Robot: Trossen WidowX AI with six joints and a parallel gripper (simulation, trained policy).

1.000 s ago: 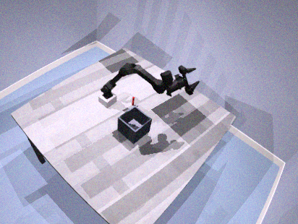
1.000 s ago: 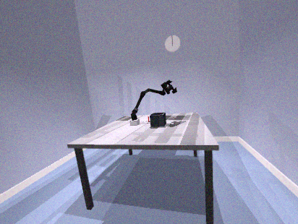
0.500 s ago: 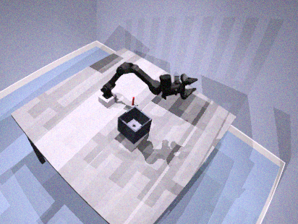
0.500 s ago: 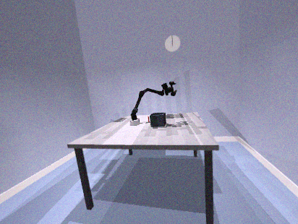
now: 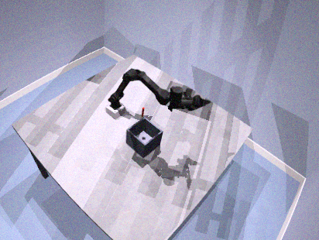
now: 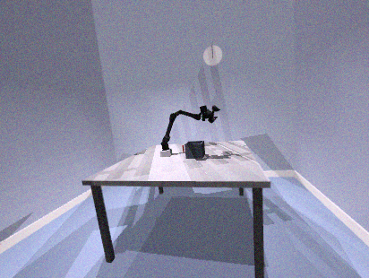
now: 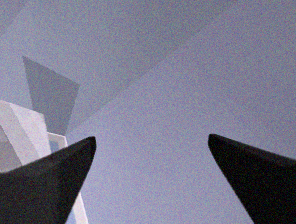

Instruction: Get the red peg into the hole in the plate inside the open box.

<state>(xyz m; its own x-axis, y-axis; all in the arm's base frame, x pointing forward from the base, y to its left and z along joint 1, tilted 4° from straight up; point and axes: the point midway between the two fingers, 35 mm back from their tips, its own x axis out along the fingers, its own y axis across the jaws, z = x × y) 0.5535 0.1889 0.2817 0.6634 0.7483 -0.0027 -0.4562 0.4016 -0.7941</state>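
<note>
The red peg lies 400 mm behind my gripper tip, 350 mm below it and 80 mm to the right of it.
</note>
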